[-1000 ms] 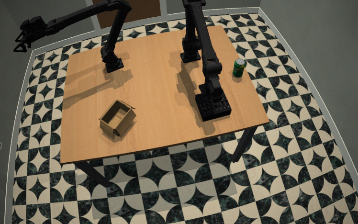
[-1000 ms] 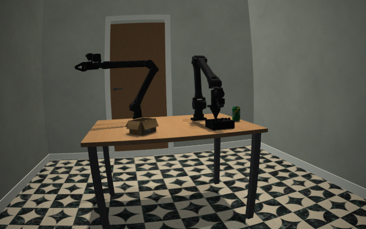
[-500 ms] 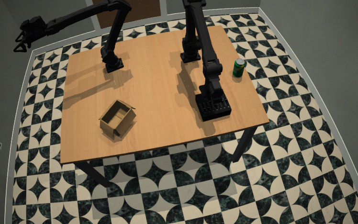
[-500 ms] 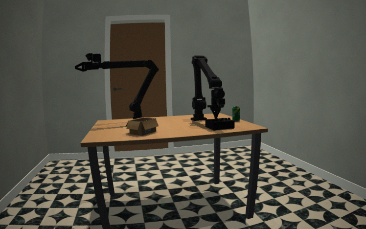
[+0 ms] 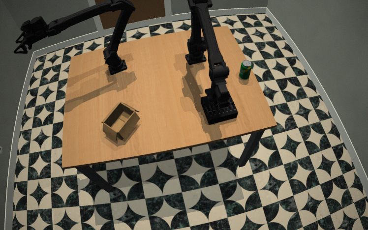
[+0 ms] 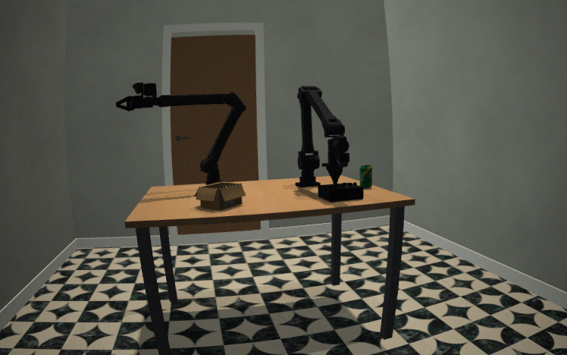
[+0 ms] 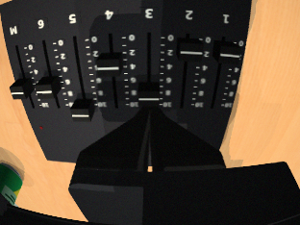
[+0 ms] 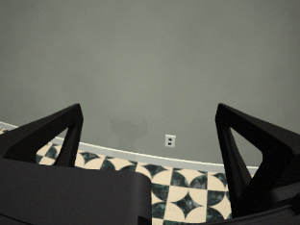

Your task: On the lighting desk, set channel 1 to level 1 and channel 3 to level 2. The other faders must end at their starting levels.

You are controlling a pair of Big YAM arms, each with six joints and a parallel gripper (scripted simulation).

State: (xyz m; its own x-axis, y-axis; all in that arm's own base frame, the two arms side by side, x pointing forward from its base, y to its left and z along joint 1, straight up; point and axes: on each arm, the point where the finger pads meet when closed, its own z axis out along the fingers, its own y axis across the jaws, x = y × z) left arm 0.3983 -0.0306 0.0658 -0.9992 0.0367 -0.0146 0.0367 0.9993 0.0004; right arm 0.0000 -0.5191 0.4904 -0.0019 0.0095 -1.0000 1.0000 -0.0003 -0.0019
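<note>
My left hand is 30 mm short of the channel 4 fader cap and 30 mm to the right of it. Round my left hand: channel 1 fader knob (50 mm ahead, 40 mm to the right); then channel 2 cap (50 mm ahead, 10 mm to the right); then channel 3 knob (20 mm ahead).
</note>
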